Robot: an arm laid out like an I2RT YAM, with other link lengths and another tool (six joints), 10 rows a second.
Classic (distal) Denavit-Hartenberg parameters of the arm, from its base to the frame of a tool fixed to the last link. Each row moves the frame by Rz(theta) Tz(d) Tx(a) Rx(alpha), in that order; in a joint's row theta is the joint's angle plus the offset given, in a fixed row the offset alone. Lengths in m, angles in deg.
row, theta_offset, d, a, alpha
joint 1, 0.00, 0.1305, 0.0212, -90.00
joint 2, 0.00, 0.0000, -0.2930, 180.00
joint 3, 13.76, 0.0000, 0.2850, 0.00
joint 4, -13.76, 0.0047, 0.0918, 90.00
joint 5, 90.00, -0.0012, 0.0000, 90.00
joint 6, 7.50, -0.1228, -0.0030, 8.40
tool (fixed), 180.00, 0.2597, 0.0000, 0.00
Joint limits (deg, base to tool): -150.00..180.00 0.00..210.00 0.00..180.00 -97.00..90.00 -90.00..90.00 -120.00..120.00
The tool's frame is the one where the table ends.
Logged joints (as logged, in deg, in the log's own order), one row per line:
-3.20 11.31 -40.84 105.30 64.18 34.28
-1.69 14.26 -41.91 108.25 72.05 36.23
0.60 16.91 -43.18 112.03 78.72 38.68
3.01 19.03 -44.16 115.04 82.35 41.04
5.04 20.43 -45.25 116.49 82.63 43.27
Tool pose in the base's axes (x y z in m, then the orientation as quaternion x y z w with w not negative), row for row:
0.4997 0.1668 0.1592 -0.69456 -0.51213 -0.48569 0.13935
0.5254 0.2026 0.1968 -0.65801 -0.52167 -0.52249 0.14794
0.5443 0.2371 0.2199 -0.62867 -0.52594 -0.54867 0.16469
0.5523 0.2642 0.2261 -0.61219 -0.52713 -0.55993 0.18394
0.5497 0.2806 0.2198 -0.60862 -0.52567 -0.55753 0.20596
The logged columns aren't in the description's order. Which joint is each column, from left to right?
Columns, left to right: joint 4, joint 1, joint 5, joint 2, joint 3, joint 6.
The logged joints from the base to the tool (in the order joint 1, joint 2, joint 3, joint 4, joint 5, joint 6), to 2 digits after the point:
11.31 105.30 64.18 -3.20 -40.84 34.28
14.26 108.25 72.05 -1.69 -41.91 36.23
16.91 112.03 78.72 0.60 -43.18 38.68
19.03 115.04 82.35 3.01 -44.16 41.04
20.43 116.49 82.63 5.04 -45.25 43.27

